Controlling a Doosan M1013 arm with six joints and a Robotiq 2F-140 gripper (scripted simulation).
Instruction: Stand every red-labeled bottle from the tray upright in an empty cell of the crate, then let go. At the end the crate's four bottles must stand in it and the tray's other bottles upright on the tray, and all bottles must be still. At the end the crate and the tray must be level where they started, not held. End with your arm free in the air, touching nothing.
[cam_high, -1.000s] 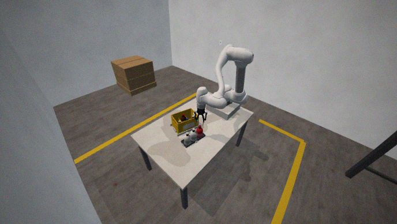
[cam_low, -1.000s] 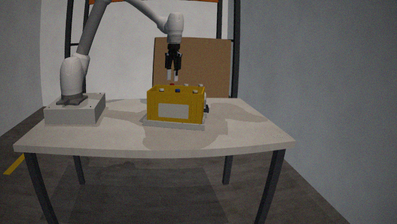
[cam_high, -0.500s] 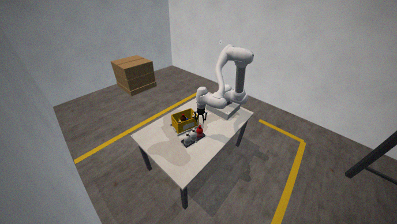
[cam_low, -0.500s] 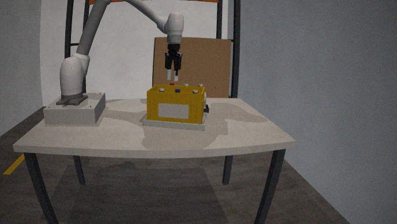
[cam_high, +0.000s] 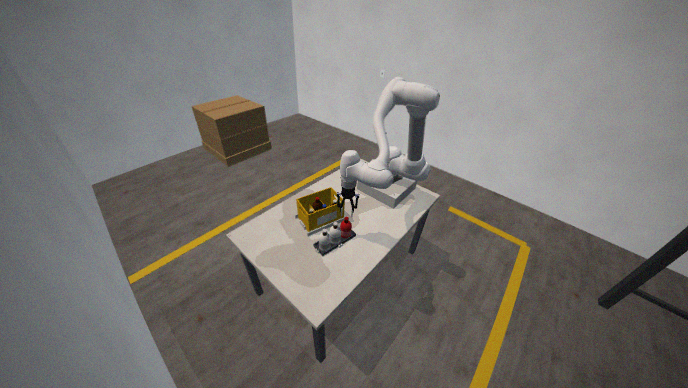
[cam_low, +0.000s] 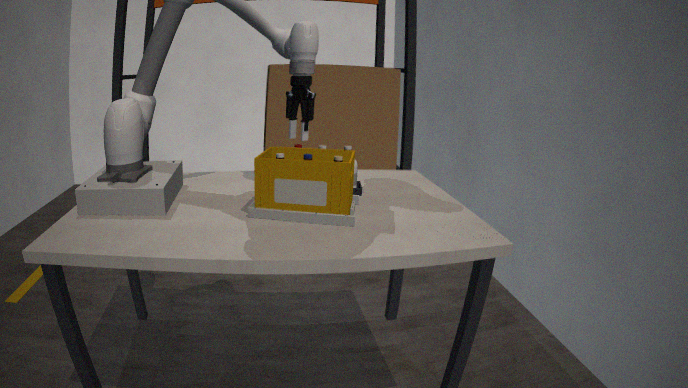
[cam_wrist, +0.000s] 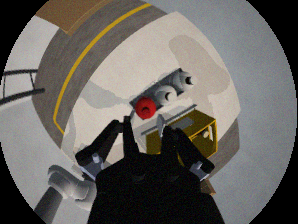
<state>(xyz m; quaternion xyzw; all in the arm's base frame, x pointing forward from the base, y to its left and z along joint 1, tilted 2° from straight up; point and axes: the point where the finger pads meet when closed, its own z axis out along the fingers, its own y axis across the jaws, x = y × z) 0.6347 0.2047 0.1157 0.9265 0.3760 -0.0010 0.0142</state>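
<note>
The red-labeled bottle is 13 cm below my hand. Also, from my hand: crate (4 cm ahead, 23 cm to the right, 13 cm below).
</note>
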